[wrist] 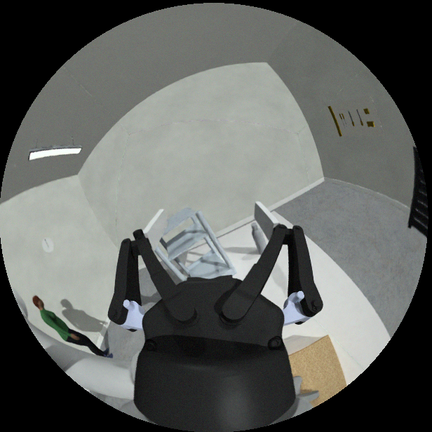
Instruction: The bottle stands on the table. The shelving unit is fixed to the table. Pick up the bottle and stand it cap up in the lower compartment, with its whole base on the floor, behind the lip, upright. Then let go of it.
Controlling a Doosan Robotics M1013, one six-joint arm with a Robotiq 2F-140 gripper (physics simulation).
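My gripper is open, its two finger pads wide apart. A grey bottle stands upright on the white table. It shows just inside the right finger pad in the view, beyond the fingers and not between them; the right finger hides part of it. The light blue-grey shelving unit stands on the table to the left of the bottle, partly behind the left finger and the gripper body. Its lower compartment shows between the posts, with bare floor in part of it; the gripper body hides its near side.
A tan board lies on the table at the lower right, with grey parts of the arm's base by it. A pale arm link shows at the lower left. A person in green stands at the left. A black slatted object is at the far right.
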